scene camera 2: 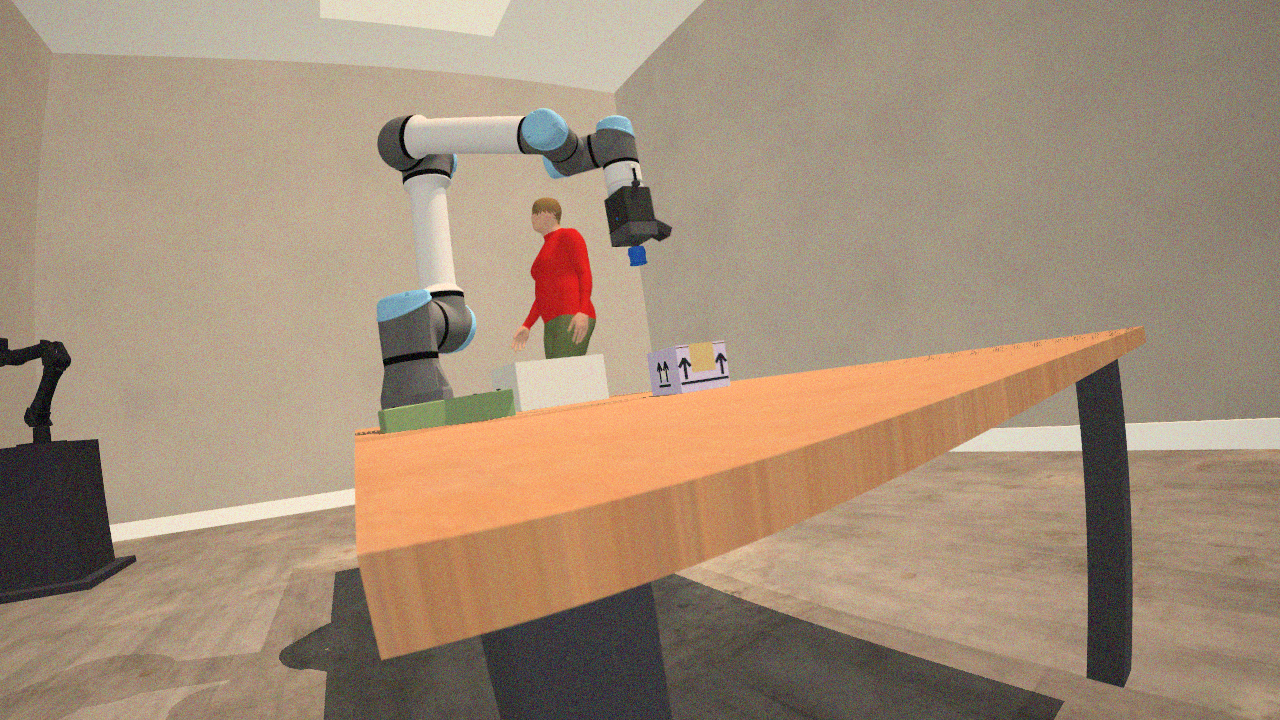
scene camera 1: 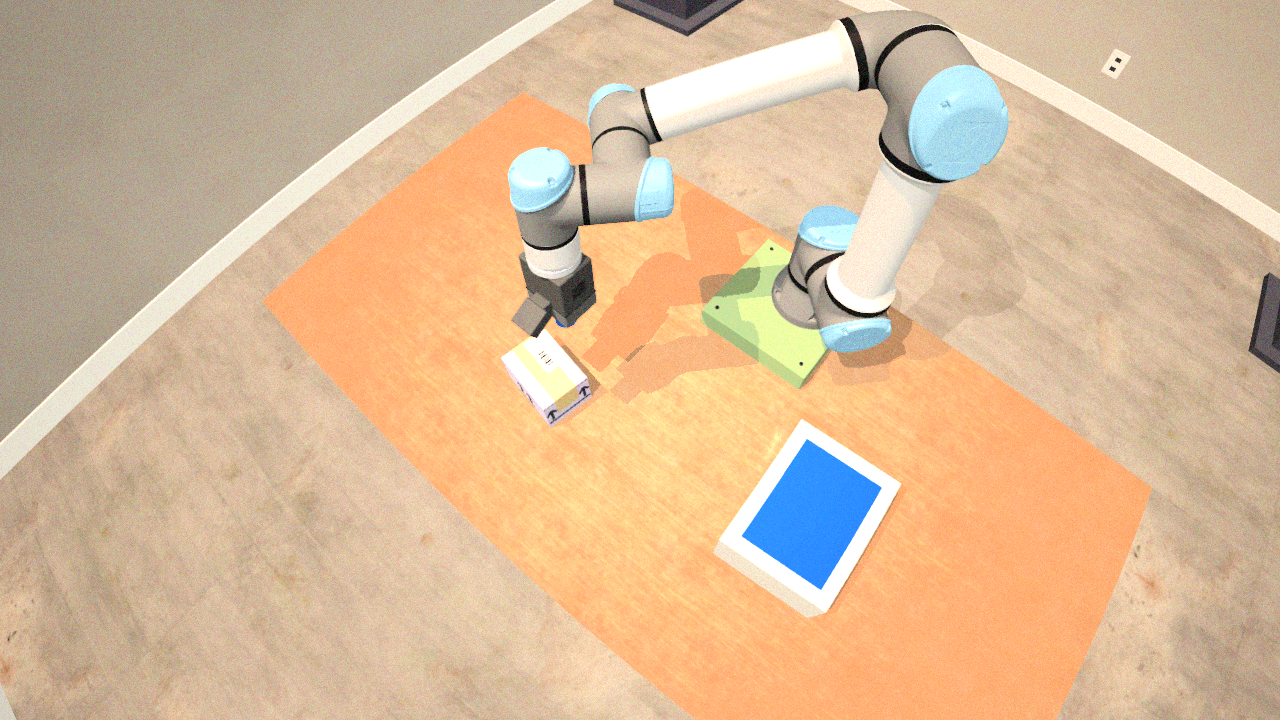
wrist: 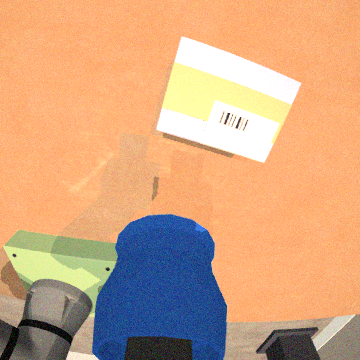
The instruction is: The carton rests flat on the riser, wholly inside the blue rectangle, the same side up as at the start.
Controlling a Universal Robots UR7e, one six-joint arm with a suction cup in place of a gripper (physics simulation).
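Places are measured from the arm's base along level axes (x ahead, y left, z up), in millimetres.
Pixels of known places: hand at its tool point: point(scene camera 2: 638, 263) point(wrist: 164, 253); arm's base at its link origin: point(scene camera 2: 418, 404) point(scene camera 1: 807, 298) point(wrist: 61, 297).
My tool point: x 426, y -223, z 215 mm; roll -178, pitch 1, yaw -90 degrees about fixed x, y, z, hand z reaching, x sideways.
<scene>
Ahead of a thing's pixels: the offset from my tool point to its top centre. Level surfaces: height alone.
The carton {dx +40, dy -53, dz -177 mm} point(scene camera 1: 546, 376) point(scene camera 2: 689, 368) point(wrist: 227, 100) stands on the table, with a yellow tape band and a barcode label on its top and up arrows on its sides. The white riser {dx -47, dy +475, dz -141 mm} point(scene camera 1: 771, 575) point(scene camera 2: 562, 382) stands apart from it on the table; the blue rectangle {dx -47, dy +475, dz -141 mm} point(scene camera 1: 812, 513) lies on the riser's top. The riser does not show in the wrist view. My suction gripper point(scene camera 1: 563, 321) point(scene camera 2: 637, 257) point(wrist: 167, 225) is open, with nothing on its blue cup. It hangs well above the table, and in the wrist view the carton lies beyond the cup, up and to the right.
The arm's green base plate point(scene camera 1: 760, 322) point(scene camera 2: 478, 407) point(wrist: 55, 262) is on the orange table {dz -261 mm} point(scene camera 1: 447, 429) point(scene camera 2: 716, 447) point(wrist: 75, 75), near the riser. A person in a red top point(scene camera 2: 562, 273) stands behind the table. Another dark arm on a pedestal point(scene camera 2: 53, 510) stands at the left in scene camera 2.
</scene>
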